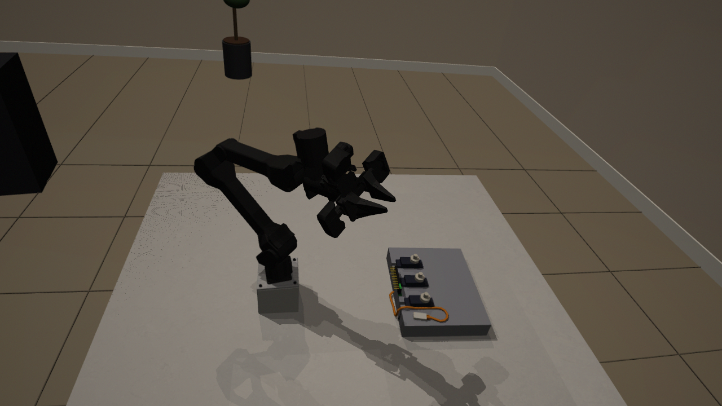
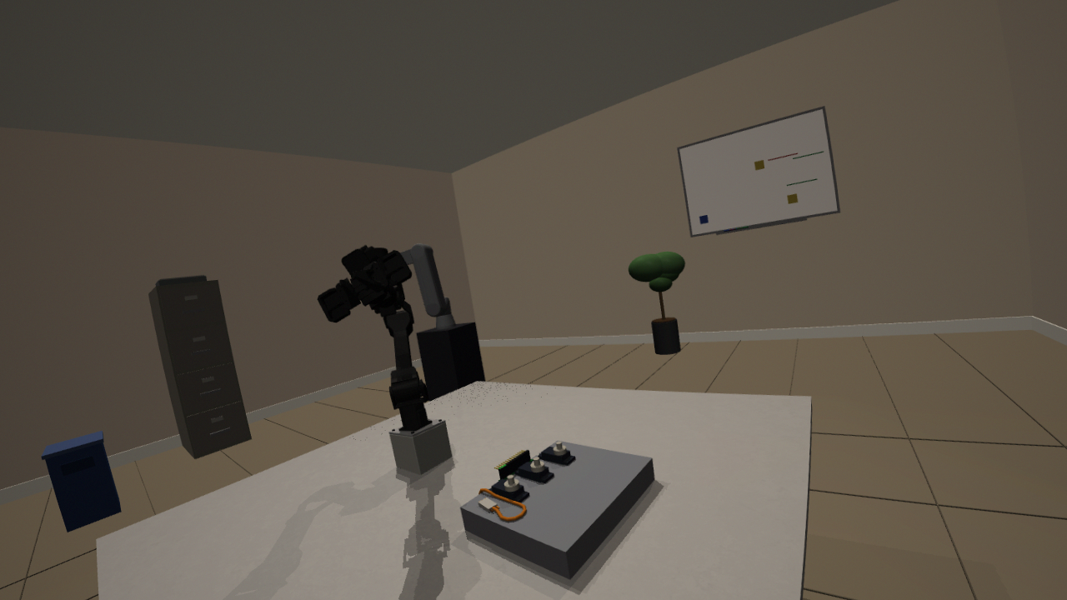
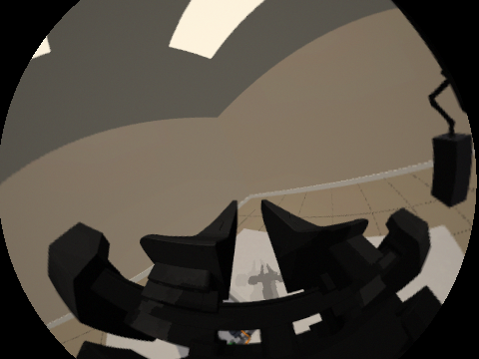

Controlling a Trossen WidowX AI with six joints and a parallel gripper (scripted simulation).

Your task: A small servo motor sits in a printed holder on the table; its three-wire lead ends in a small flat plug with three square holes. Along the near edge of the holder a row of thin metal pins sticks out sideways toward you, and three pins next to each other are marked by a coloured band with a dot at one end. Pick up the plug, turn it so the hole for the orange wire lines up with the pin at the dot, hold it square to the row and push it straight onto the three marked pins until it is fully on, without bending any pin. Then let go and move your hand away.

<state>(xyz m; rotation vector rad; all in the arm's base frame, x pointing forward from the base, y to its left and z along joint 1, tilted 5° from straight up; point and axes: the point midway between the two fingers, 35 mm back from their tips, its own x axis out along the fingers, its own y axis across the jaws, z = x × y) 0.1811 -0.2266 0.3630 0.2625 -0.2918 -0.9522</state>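
Right now my gripper tip is 420 mm above the green mark, 160 mm to the right of it and 150 mm short of it. Round my gripper tip: grey holder 470 mm below, 310 mm ahead, 160 mm to the left; then pin row 430 mm below, 190 mm to the left, 160 mm ahead.
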